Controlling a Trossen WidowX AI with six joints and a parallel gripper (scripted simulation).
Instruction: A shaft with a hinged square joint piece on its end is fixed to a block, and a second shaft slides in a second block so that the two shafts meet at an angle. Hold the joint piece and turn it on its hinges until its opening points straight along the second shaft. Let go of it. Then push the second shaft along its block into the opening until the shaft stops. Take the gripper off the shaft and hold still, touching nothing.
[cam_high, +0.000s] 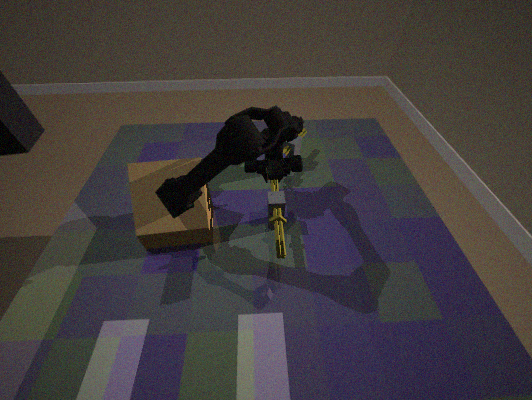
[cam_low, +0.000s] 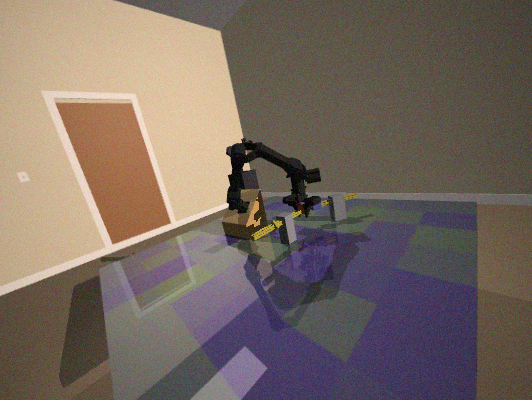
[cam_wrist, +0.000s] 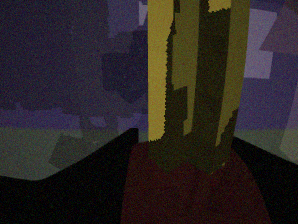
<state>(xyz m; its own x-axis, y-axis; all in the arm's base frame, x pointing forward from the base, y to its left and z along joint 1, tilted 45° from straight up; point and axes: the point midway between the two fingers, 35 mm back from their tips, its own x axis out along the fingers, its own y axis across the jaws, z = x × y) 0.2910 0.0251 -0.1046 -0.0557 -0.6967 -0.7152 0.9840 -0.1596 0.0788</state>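
Now: the dark red joint piece 2 cm to the left of my gripper tip and 4 cm above it.
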